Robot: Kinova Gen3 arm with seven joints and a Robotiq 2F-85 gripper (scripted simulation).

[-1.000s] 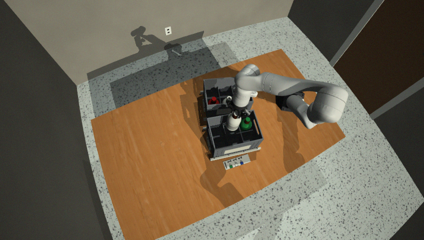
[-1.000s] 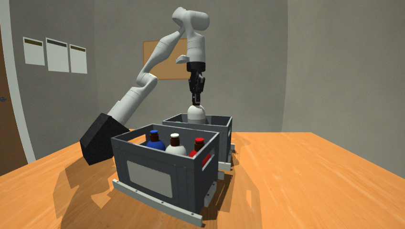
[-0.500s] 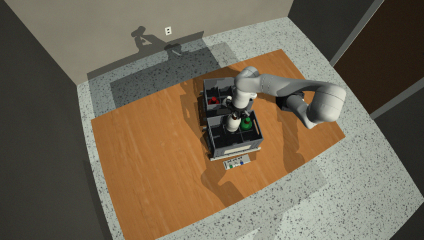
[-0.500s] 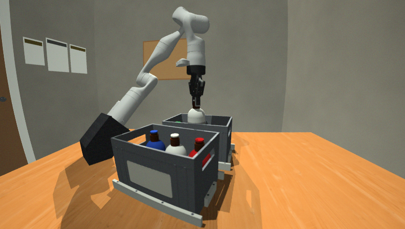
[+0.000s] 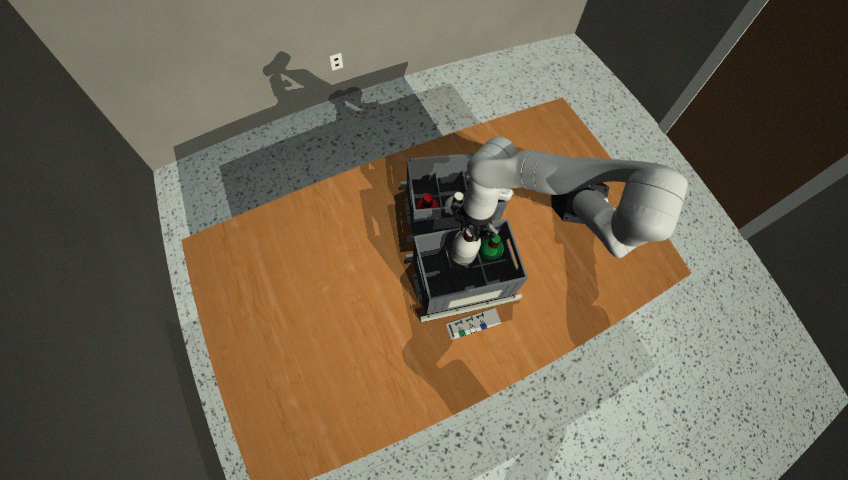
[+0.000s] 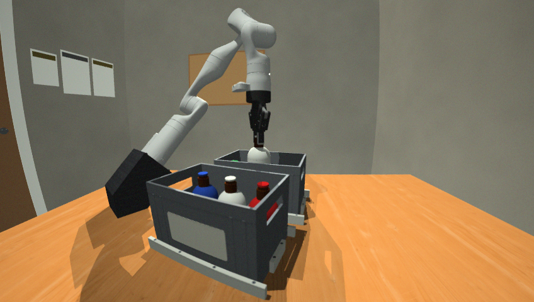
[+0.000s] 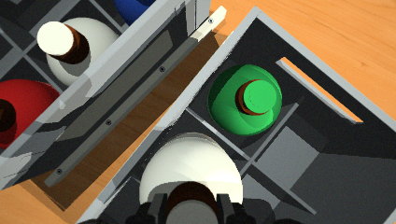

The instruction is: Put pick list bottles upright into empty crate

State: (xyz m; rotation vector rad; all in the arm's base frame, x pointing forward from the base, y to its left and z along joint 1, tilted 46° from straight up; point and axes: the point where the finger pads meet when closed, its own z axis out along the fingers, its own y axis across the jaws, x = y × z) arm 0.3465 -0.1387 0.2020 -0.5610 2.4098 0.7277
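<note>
Now: the green bottle 160 mm below my hand and 90 mm behind it. Also, from my hand: red bottle (170 mm to the right, 160 mm below, 60 mm ahead); then blue bottle (160 mm below, 140 mm to the right, 120 mm behind); then pick list (240 mm below, 180 mm to the left, 20 mm ahead).
</note>
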